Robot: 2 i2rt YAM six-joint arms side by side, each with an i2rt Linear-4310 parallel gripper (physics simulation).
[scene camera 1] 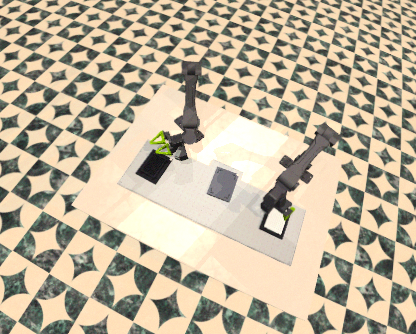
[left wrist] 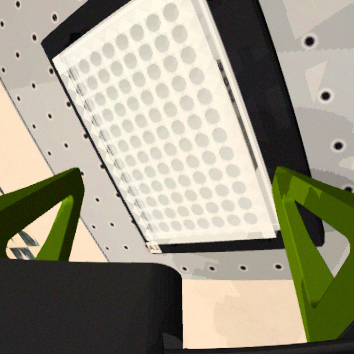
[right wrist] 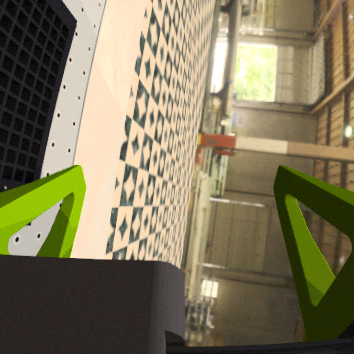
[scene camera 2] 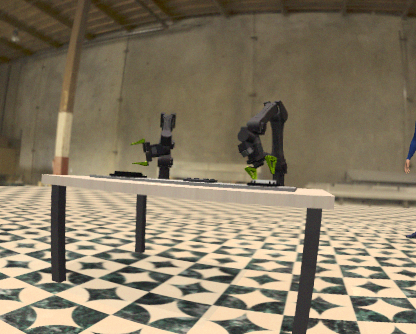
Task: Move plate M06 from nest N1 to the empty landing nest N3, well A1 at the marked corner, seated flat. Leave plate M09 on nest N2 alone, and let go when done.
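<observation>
A white well plate [scene camera 1: 275,221] [scene camera 2: 263,182] [left wrist: 155,125] lies in a black nest [left wrist: 240,40] at the right of scene camera 1. An A1 tag [left wrist: 153,247] marks the nest's near corner. My left gripper [scene camera 2: 262,175] [left wrist: 177,177] is open just above this plate and holds nothing; its fingertips appear to either side of the plate's near end. A black plate [scene camera 1: 154,166] [scene camera 2: 127,174] [right wrist: 22,95] sits at the left. A grey, empty nest [scene camera 1: 223,184] [scene camera 2: 199,180] lies between them. My right gripper [scene camera 1: 154,147] [scene camera 2: 132,154] [right wrist: 179,175] is open and empty, above and beside the black plate. Plate and nest numbers are not readable.
A grey perforated board [scene camera 1: 190,200] [left wrist: 285,150] carries all three nests on the pale table [scene camera 1: 150,212] [scene camera 2: 225,192]. The two arms stand along the table's far side in scene camera 1. A person [scene camera 2: 412,150] shows partly at the right edge of scene camera 2, away from the table.
</observation>
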